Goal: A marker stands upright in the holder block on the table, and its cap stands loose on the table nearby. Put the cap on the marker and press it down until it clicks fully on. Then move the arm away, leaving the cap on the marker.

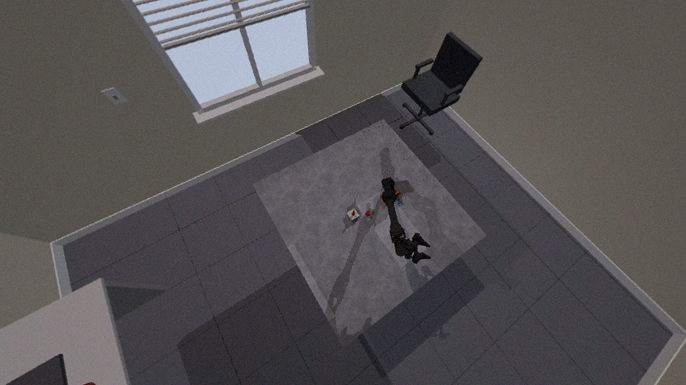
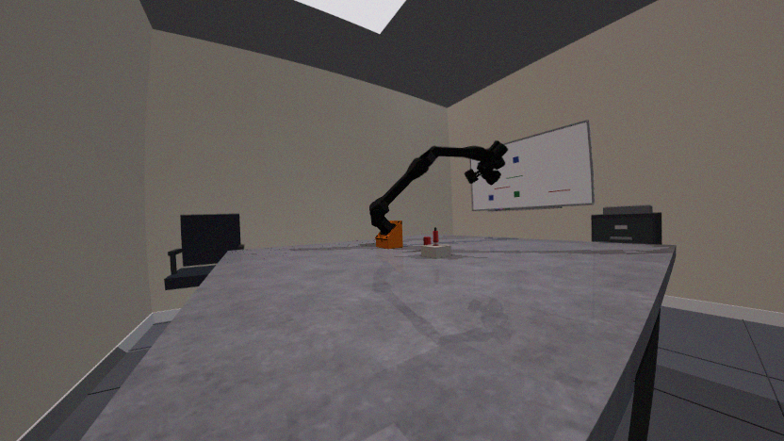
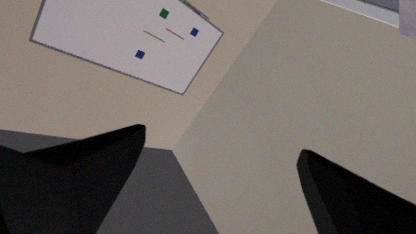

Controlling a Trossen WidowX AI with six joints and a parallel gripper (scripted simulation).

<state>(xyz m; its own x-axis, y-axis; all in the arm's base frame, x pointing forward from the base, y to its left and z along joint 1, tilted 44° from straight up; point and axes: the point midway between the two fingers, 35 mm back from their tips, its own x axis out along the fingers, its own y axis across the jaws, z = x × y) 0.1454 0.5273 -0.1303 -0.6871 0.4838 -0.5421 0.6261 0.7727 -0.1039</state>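
Now: gripper tip 45 cm to the left of the red cap, 32 cm above it and 9 cm short of it. The rest, counted from my gripper tip: holder block 49 cm to the right, 33 cm below, 19 cm ahead.
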